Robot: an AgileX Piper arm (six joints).
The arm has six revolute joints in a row. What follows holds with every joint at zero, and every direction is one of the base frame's.
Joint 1 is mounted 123 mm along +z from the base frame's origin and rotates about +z.
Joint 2 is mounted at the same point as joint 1 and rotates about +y.
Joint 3 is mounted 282.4 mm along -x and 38.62 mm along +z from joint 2 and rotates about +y.
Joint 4 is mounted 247.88 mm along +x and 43.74 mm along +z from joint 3 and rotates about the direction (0.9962, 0, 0.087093).
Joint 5 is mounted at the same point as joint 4 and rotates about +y.
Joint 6 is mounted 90.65 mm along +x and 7.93 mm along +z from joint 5 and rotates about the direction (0.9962, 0, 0.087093).
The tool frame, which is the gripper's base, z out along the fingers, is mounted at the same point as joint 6; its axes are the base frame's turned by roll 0, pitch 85.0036 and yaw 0 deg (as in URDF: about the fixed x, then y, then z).
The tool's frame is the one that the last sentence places.
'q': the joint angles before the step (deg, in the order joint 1, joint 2, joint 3, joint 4, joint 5, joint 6). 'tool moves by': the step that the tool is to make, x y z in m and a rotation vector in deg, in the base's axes. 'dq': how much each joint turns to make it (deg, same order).
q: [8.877, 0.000, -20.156, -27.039, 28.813, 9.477]
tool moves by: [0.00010, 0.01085, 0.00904, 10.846, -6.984, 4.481]
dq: [-3.900, 0.000, 0.402, 12.858, -9.270, -0.325]
